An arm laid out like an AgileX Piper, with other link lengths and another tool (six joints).
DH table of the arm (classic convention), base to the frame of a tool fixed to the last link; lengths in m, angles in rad. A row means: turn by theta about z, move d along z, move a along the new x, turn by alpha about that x. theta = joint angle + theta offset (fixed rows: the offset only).
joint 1: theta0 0, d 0.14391, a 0, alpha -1.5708
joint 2: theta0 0.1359, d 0, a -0.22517, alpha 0
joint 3: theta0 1.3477, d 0, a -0.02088, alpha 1.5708
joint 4: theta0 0, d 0.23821, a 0, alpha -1.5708
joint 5: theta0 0, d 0, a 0, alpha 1.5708
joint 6: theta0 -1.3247, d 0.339, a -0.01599, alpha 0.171
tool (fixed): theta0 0, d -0.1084, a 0, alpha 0
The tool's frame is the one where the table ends.
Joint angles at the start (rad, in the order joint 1, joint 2, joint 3, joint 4, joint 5, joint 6):
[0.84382, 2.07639, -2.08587, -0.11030, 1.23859, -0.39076]
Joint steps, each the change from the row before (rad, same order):
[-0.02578, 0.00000, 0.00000, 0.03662, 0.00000, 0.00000]
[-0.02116, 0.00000, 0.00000, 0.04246, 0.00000, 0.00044]
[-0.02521, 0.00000, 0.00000, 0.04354, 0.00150, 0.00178]
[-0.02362, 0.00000, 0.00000, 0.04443, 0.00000, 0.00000]
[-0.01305, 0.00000, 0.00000, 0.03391, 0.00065, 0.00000]
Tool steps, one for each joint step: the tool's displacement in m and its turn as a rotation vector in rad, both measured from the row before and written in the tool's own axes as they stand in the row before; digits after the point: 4 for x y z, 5 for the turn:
[0.0031, 0.0010, 0.0003, 0.00112, -0.01767, 0.03886]
[-0.0001, -0.0001, 0.0000, 0.00342, -0.02502, 0.03832]
[0.0014, 0.0001, -0.0004, 0.00267, -0.02357, 0.04353]
[0.0006, -0.0008, -0.0006, 0.00538, -0.02522, 0.04080]
[-0.0017, -0.0009, -0.0006, 0.00409, -0.02210, 0.02700]

